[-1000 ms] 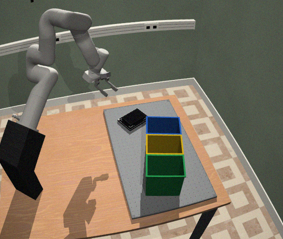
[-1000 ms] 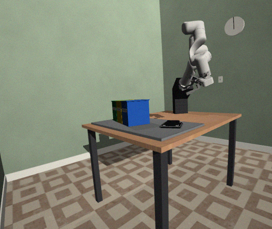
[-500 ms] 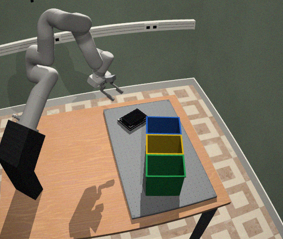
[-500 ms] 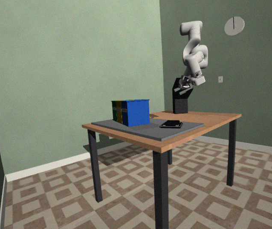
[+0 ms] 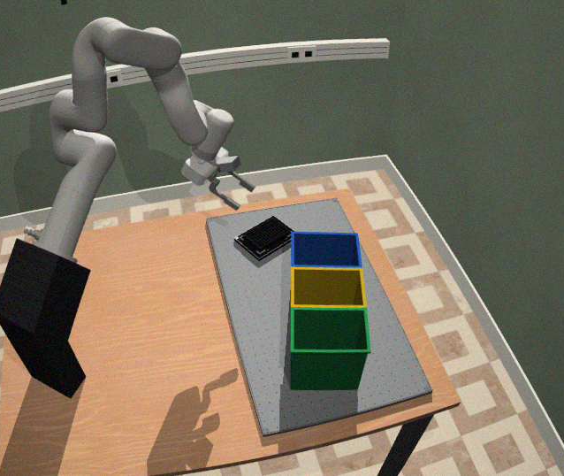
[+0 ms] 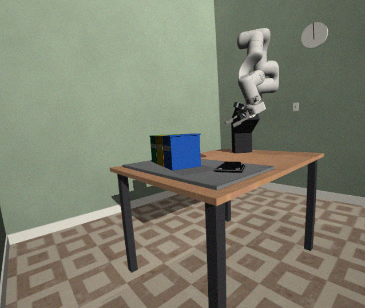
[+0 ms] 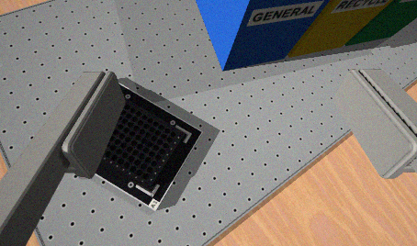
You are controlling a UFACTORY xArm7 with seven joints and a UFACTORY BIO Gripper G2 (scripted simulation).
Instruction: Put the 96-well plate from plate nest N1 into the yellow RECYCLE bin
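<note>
Now: hand 80 mm short of the black 96-well plate, 50 mm to the right of it and 210 mm above it. The rest, counted from my hand: black plate nest N1: 80 mm ahead, 50 mm to the left, 220 mm below; then blue bin: 210 mm ahead, 190 mm to the right, 140 mm below; then yellow bin: 190 mm ahead, 320 mm to the right, 140 mm below.
</note>
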